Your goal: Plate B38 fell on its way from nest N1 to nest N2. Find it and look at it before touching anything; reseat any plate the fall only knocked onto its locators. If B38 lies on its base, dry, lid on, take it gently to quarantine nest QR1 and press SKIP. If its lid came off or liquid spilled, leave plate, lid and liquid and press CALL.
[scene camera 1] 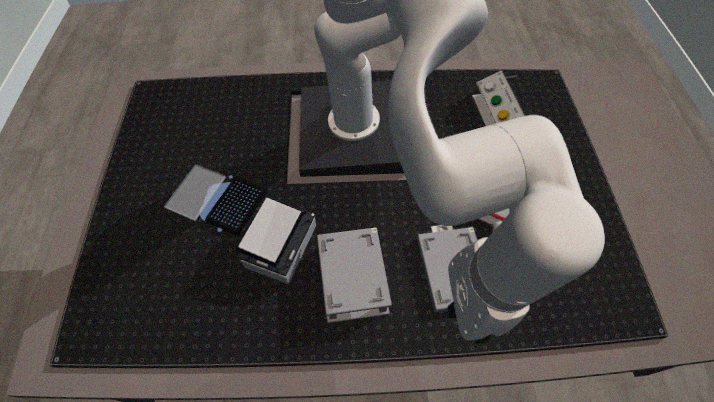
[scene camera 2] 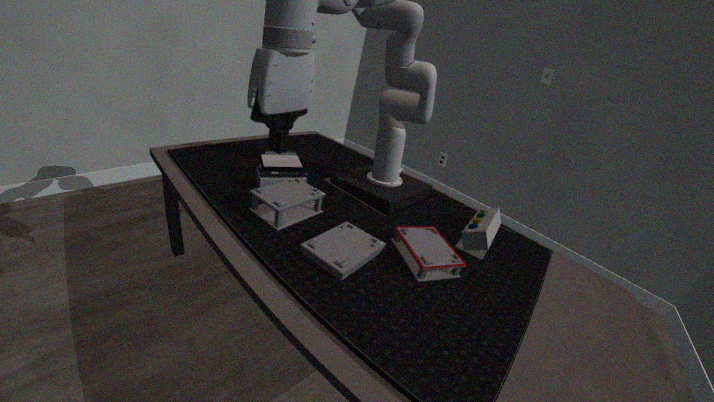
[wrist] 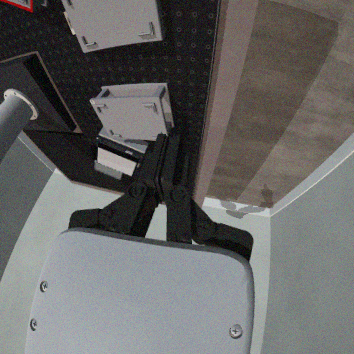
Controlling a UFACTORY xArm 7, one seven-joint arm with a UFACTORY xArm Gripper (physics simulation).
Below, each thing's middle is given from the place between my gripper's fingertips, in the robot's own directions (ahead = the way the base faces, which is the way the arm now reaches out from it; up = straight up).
The white well plate [scene camera 1: 269, 233] is 24 cm behind my hand, 29 cm to the right of it and 17 cm below it. From my hand the other things lie so: flat grey station [scene camera 2: 342, 250]: 16 cm behind, 7 cm to the left, 22 cm below; then dark station [scene camera 1: 287, 265]: 23 cm behind, 28 cm to the right, 20 cm below; then dark well plate with blue end [scene camera 1: 236, 205]: 34 cm behind, 38 cm to the right, 23 cm below.
